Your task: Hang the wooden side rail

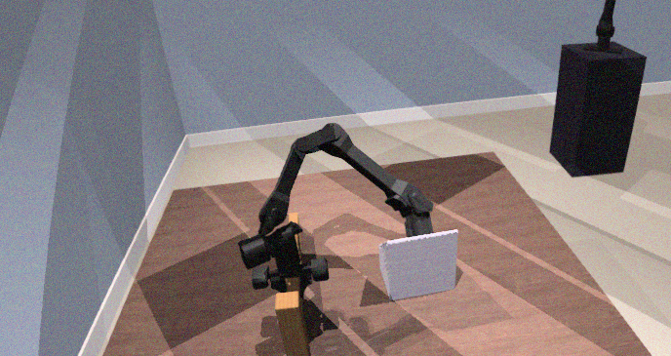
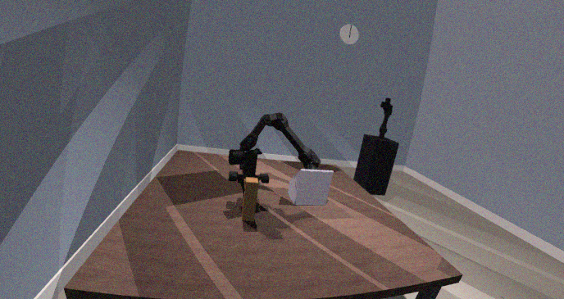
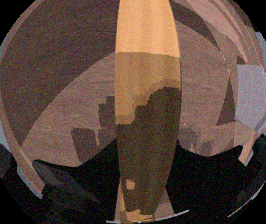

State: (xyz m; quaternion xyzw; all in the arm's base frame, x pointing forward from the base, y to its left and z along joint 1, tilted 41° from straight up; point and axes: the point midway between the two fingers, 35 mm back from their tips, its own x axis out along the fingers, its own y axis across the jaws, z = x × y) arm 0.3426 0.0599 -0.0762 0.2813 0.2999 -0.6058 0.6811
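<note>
Right now my gripper tip is 10 mm past the wooden headboard post, 140 mm to the right of it and 40 mm below it.
</note>
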